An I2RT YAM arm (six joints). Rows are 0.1 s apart.
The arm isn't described. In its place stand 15 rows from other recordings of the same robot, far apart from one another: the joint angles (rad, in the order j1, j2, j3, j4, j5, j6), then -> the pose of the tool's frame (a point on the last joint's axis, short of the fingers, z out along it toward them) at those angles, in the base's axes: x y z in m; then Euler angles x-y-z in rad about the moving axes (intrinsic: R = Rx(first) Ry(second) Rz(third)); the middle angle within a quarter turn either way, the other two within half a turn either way.
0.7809, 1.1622, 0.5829, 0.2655, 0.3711, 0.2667 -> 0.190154 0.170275 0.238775 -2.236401 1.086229 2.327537
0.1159, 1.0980, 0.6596, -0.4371, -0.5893, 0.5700 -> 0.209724 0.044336 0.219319 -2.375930 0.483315 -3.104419
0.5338, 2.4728, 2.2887, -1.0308, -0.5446, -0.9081 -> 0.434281 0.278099 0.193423 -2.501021 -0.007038 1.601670
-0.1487, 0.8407, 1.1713, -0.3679, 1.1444, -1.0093 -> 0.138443 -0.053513 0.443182 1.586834 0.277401 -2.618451
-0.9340, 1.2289, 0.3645, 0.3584, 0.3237, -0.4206 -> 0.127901 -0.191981 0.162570 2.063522 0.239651 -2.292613
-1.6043, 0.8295, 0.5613, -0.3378, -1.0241, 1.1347 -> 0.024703 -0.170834 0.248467 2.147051 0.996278 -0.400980
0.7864, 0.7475, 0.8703, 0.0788, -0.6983, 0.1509 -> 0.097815 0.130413 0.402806 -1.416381 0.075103 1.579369
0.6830, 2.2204, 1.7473, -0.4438, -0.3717, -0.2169 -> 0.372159 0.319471 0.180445 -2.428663 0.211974 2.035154
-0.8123, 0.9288, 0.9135, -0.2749, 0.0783, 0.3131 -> 0.144293 -0.156321 0.349854 1.935503 0.643843 -1.506337
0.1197, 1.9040, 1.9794, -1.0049, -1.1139, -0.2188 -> 0.393119 0.079461 0.369383 -1.936741 0.155492 2.288182
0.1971, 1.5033, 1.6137, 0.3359, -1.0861, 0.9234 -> 0.308425 0.093712 0.502627 -1.362176 0.241226 2.043164
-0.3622, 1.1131, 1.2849, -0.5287, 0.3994, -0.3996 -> 0.214423 -0.096052 0.414017 2.018935 0.733459 -2.425761
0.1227, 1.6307, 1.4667, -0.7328, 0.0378, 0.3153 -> 0.353190 0.042200 0.310609 -3.091907 0.673345 -2.953141
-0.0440, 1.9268, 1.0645, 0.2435, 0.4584, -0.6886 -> 0.402192 -0.033476 0.152509 2.402378 0.789936 3.056629
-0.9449, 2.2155, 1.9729, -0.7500, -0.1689, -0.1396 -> 0.292204 -0.394025 0.232538 2.752839 0.468825 -2.292684
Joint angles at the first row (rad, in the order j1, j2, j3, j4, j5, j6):
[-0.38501, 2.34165, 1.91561, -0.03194, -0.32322, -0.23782]
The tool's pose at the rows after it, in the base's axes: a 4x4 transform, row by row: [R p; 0 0 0 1], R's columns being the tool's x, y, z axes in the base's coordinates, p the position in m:
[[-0.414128, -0.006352, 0.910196, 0.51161], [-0.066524, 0.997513, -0.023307, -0.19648], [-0.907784, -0.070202, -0.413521, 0.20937], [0, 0, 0, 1]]
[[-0.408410, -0.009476, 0.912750, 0.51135], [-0.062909, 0.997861, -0.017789, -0.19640], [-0.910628, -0.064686, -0.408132, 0.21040], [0, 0, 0, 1]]
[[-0.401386, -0.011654, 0.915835, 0.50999], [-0.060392, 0.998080, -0.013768, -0.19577], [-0.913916, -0.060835, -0.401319, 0.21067], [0, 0, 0, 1]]
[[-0.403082, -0.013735, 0.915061, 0.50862], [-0.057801, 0.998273, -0.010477, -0.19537], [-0.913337, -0.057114, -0.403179, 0.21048], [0, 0, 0, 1]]
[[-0.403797, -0.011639, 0.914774, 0.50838], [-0.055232, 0.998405, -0.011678, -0.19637], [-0.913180, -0.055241, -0.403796, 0.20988], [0, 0, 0, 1]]
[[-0.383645, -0.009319, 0.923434, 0.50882], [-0.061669, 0.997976, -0.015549, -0.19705], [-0.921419, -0.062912, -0.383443, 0.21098], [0, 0, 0, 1]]
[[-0.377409, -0.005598, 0.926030, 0.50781], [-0.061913, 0.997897, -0.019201, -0.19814], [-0.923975, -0.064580, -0.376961, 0.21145], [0, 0, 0, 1]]
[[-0.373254, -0.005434, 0.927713, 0.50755], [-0.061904, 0.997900, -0.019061, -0.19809], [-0.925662, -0.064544, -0.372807, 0.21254], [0, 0, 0, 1]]
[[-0.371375, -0.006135, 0.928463, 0.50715], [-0.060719, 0.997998, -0.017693, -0.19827], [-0.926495, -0.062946, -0.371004, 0.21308], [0, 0, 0, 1]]
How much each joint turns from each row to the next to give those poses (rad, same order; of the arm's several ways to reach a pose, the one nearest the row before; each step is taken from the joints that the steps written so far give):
[-0.00261, -0.00367, -0.00574, 0.00795, -0.00511, 0.00530]
[-0.00047, -0.00240, -0.00219, 0.00498, -0.00685, 0.00525]
[-0.00020, -0.00744, -0.01471, 0.01437, -0.00536, 0.00491]
[-0.00048, -0.00558, -0.00941, 0.00109, -0.00336, 0.00146]
[-0.00189, 0.00124, 0.00000, 0.00043, -0.00041, 0.00154]
[-0.00088, -0.00068, -0.00610, 0.02915, -0.00050, 0.00151]
[-0.00254, -0.00355, -0.00724, 0.01125, 0.00020, 0.00146]
[-0.00016, -0.00251, -0.00181, 0.00396, -0.00097, 0.00162]
[-0.00073, -0.00187, -0.00176, 0.00162, -0.00232, 0.00154]

